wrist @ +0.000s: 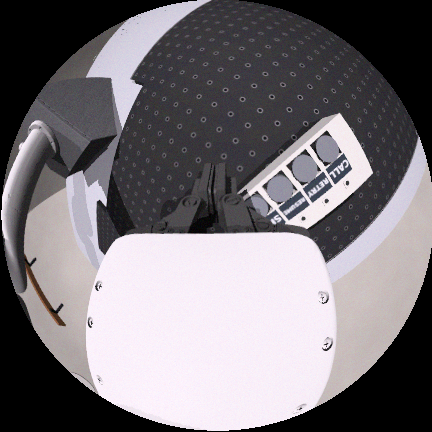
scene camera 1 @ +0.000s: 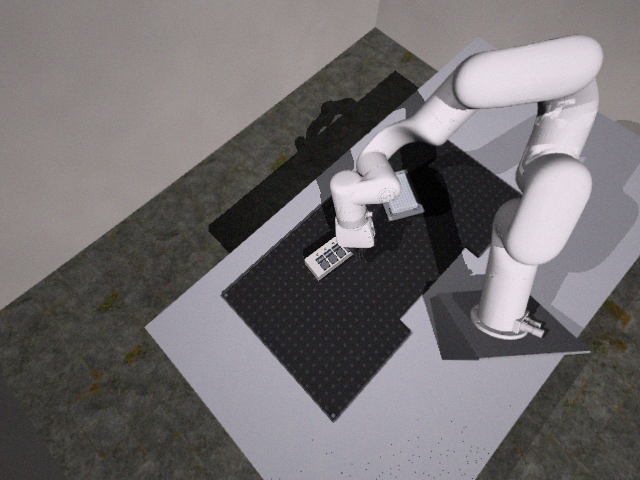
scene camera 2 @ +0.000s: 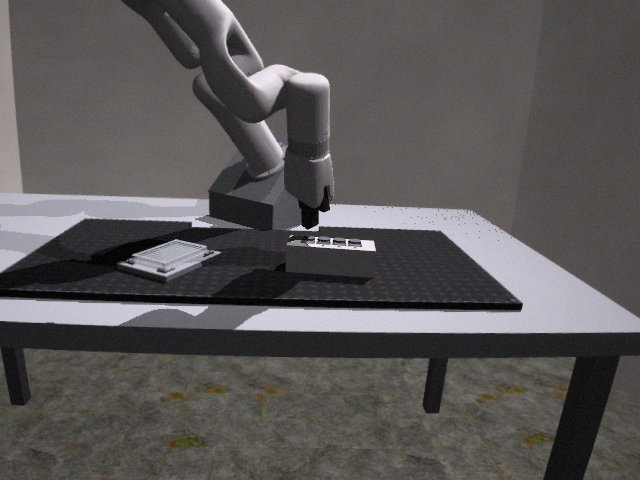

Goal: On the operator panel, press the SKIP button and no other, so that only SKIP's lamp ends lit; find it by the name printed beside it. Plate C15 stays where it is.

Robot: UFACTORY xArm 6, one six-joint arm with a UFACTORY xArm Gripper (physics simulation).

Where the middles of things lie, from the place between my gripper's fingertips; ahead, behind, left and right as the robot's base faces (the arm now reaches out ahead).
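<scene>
Plate C15 point(scene camera 2: 177, 252): 270 mm to the right of my hand, 20 mm ahead of it, 50 mm below it. Operator panel point(scene camera 2: 302, 256): 40 mm below my hand, 70 mm ahead of it, 30 mm to the left of it.
</scene>
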